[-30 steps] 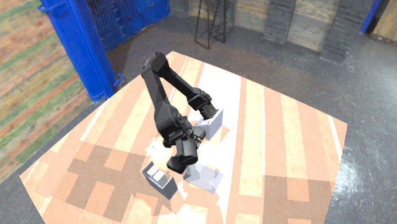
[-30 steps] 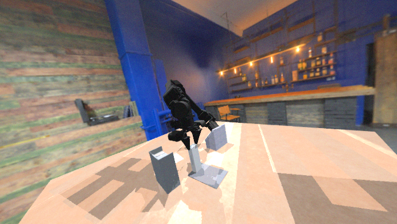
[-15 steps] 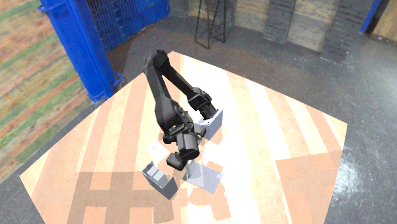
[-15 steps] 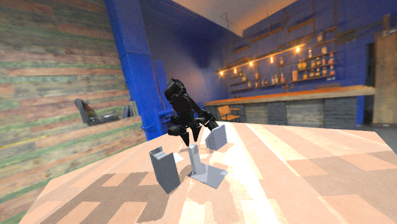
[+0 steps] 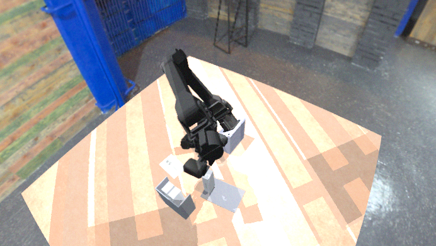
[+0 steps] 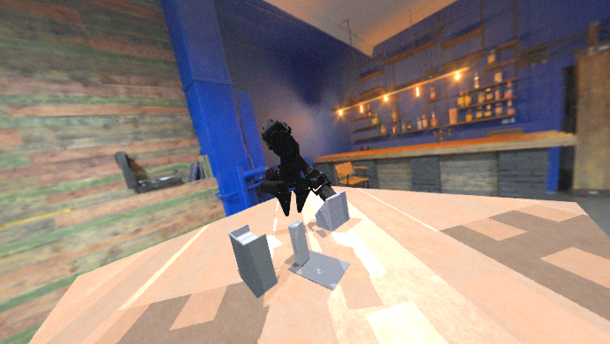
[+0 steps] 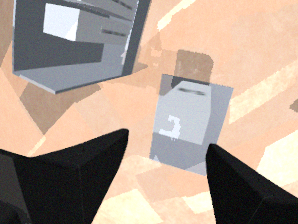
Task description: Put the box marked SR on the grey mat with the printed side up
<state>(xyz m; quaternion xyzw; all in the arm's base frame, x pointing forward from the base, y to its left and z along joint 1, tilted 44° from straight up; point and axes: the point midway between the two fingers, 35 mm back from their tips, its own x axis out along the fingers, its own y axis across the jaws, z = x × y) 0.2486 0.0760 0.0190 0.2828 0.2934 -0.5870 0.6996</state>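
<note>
Now: the SR box 90 mm below my gripper tip and 10 mm to the right of it. Also, from my gripper tip: grey mat 150 mm below, 60 mm to the left, 10 mm behind; then flat white item 190 mm to the right, 150 mm below.
</note>
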